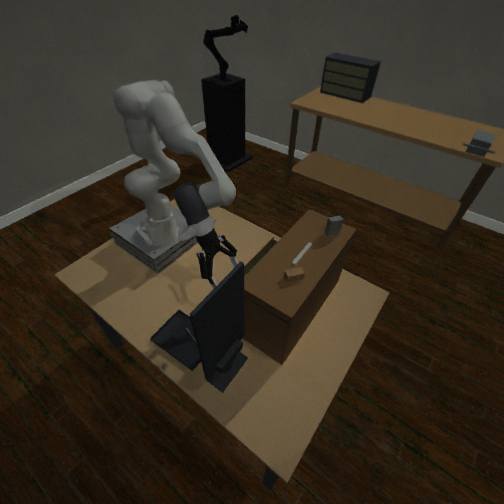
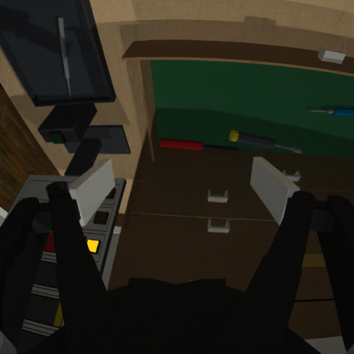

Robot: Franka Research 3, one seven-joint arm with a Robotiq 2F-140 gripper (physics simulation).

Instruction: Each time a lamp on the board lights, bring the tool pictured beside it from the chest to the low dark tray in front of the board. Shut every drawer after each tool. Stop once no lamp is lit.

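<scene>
The chest (image 1: 272, 287) (image 2: 170, 250) has a drawer pulled out, its green floor (image 2: 225, 90) showing. In it lie a red-handled tool (image 2: 181, 144), a yellow-and-black screwdriver (image 2: 255, 139) and a blue-handled screwdriver (image 2: 342, 112), partly cut off. My gripper (image 1: 223, 271) (image 2: 181, 171) is open and empty, above the chest's front side and the drawer's inner end. The low dark tray (image 1: 170, 330) (image 2: 103, 75) holds a thin grey tool (image 2: 64, 50). The board (image 1: 220, 320) (image 2: 116, 200) has a yellow lamp (image 2: 93, 246) lit; a partly hidden red patch (image 2: 50, 243) shows beside it.
A dark block (image 2: 67, 122) with a green patch stands between tray and board. The open drawer's front panel (image 2: 225, 52) stands out over the table. A white rod (image 1: 302, 253), a wooden block (image 1: 294, 273) and a grey box (image 1: 334, 226) lie on the chest top.
</scene>
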